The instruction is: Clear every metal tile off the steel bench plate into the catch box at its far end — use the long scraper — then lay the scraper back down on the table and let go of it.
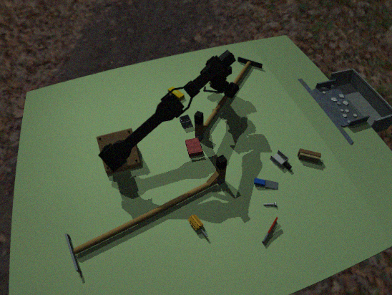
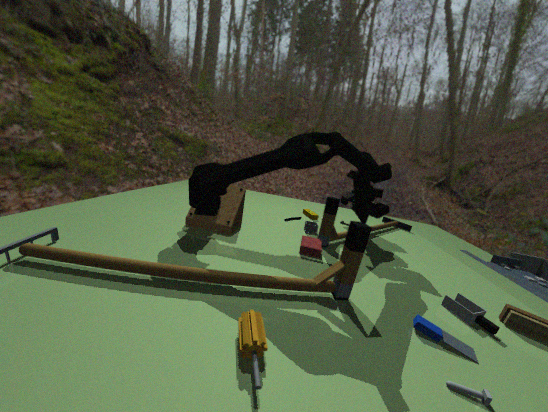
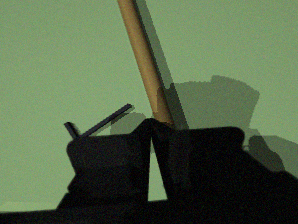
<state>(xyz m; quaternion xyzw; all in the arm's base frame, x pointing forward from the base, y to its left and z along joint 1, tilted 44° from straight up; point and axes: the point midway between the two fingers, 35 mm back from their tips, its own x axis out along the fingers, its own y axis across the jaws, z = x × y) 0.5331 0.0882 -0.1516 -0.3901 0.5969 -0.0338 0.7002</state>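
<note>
Right now the long wooden scraper is 2 cm ahead of my gripper tip, 1 cm to the right of it and 3 cm above it. From my gripper tip the other things lie so: black hex key (4 cm behind, 8 cm to the left, 3 cm below); yellow block (19 cm behind, 11 cm to the left, 2 cm below); small grey box (22 cm behind, 8 cm to the right, 3 cm below).
</note>
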